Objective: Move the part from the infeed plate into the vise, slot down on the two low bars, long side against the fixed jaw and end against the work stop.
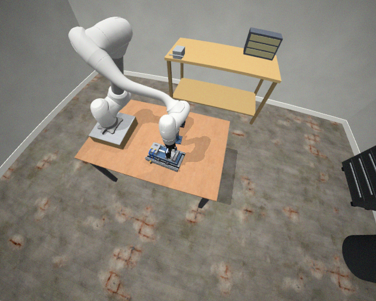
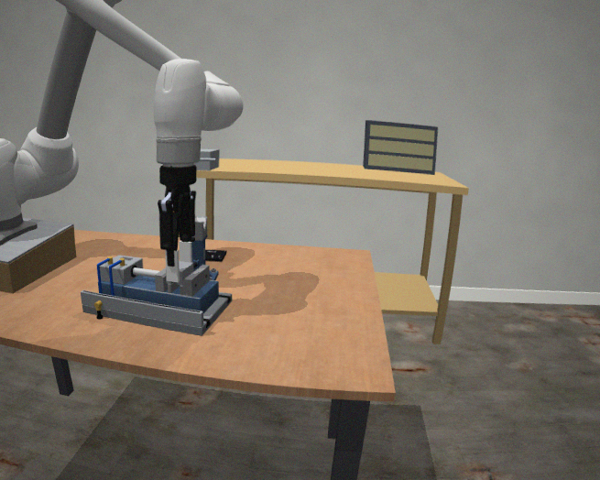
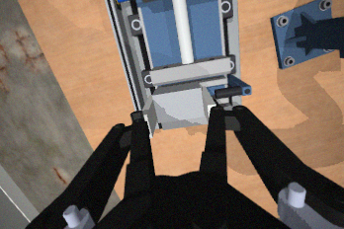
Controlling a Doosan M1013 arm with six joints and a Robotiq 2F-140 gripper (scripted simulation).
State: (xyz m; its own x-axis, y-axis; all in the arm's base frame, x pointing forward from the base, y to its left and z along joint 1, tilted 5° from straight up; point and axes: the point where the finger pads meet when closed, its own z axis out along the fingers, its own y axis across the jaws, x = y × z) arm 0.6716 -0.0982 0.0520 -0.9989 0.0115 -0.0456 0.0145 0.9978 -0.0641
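Now: hand 3 cm above the part. Also, from my hand: work stop: 7 cm to the left, 3 cm below; then moving jaw: 4 cm behind, 2 cm to the left, 4 cm below; then fixed jaw: 3 cm ahead, 2 cm to the left, 4 cm below.
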